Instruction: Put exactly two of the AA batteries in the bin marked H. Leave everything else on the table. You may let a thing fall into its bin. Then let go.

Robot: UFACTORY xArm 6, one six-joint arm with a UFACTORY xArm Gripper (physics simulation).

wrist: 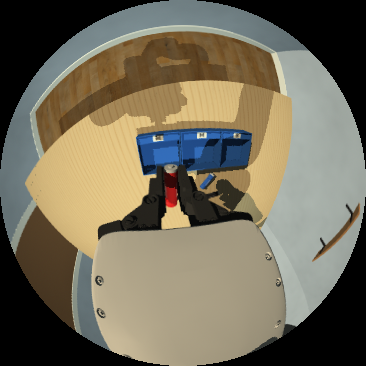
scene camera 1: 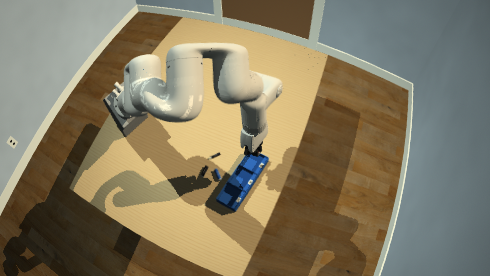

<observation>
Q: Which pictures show the blue three-compartment bin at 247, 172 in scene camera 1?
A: The wrist view and scene camera 1: all of them.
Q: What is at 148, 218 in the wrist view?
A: The gripper.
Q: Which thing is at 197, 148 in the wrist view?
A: A blue three-compartment bin.
</observation>
